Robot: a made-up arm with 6 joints.
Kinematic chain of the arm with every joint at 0, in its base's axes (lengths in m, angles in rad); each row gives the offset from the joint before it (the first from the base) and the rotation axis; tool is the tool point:
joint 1: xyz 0 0 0.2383 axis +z
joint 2: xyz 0 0.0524 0 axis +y
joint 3: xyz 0 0 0.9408 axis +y
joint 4: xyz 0 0 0.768 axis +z
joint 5: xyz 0 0 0 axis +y
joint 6: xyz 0 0 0.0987 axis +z
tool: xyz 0 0 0
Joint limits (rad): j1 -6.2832..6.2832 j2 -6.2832..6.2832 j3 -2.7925..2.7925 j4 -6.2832..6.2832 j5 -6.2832..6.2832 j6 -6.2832..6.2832
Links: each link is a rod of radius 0.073 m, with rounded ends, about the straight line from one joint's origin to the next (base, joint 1, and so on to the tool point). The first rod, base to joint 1, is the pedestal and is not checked.
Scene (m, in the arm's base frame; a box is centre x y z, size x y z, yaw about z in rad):
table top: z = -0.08
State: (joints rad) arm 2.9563 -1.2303 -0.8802 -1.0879 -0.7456 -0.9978
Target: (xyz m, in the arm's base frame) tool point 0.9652 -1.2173 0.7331
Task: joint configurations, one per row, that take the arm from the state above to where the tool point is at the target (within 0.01 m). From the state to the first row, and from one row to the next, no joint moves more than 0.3 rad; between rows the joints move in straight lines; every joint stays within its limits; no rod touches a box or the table.
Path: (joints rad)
1: 2.7426 -1.1100 -0.8530 -1.0943 -0.7598 -0.9978
2: 2.5290 -0.9896 -0.8258 -1.1006 -0.7740 -0.9978
3: 2.3153 -0.8693 -0.7986 -1.1070 -0.7882 -0.9978

